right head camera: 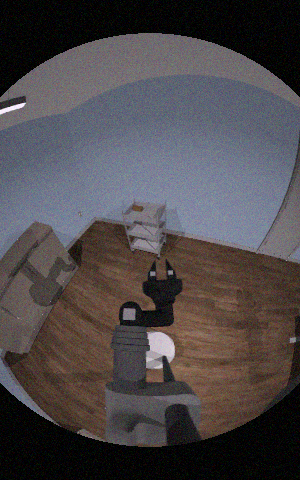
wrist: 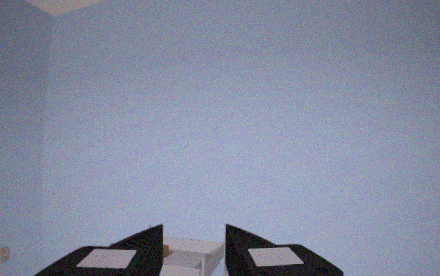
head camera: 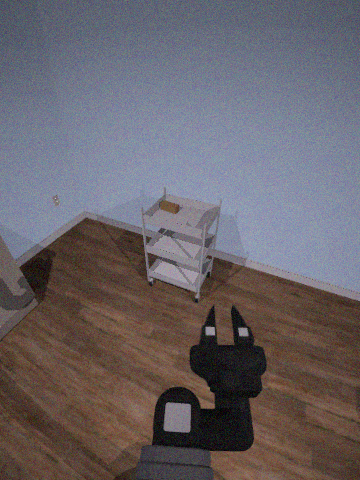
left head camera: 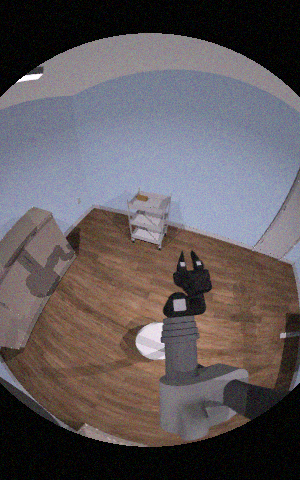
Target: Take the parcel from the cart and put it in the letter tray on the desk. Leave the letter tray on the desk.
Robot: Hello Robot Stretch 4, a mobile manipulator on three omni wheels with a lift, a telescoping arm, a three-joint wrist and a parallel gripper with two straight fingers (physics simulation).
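Pixels of known places: gripper, fingertip midpoint: [right head camera: 159, 260] [wrist: 194, 243] [head camera: 222, 307] [left head camera: 186, 251]; robot's base, link origin: [right head camera: 153, 348] [left head camera: 155, 339].
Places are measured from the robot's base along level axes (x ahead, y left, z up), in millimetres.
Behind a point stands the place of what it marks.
Observation:
The parcel [head camera: 169, 206] @(x 1533, y 142, z 681 mm) [left head camera: 142, 198] @(x 1524, y 134, z 667 mm) [right head camera: 137, 208] @(x 1526, y 136, z 673 mm) [wrist: 166, 251] @(x 1535, y 82, z 661 mm) is a small orange-brown box lying at the back left of the top shelf of the cart [head camera: 175, 254] @(x 1299, y 81, z 431 mm) [left head camera: 145, 237] @(x 1310, y 102, z 165 mm). The cart is white, has three shelves and stands near the blue wall. In the wrist view the left finger hides part of the parcel. My gripper [head camera: 223, 306] @(x 399, y -85, z 1098 mm) [left head camera: 189, 251] @(x 399, y -85, z 1098 mm) [right head camera: 162, 259] @(x 399, y -85, z 1098 mm) [wrist: 194, 243] @(x 399, y -85, z 1098 mm) is open and empty. It points toward the cart, well short of it, and is to the right of the parcel in the head view. The letter tray does not show in these views.
A large beige cabinet-like piece [left head camera: 37, 225] [right head camera: 40, 240] stands on the left. A pale door [left head camera: 280, 225] @(x 1086, y -2052, z 698 mm) [right head camera: 282, 225] @(x 1086, y -2051, z 663 mm) is on the right. A white foot-like bar [left head camera: 290, 335] [right head camera: 293, 340] shows at the right edge. A wall outlet [head camera: 56, 200] @(x 2110, y 1408, z 375 mm) is left of the cart.

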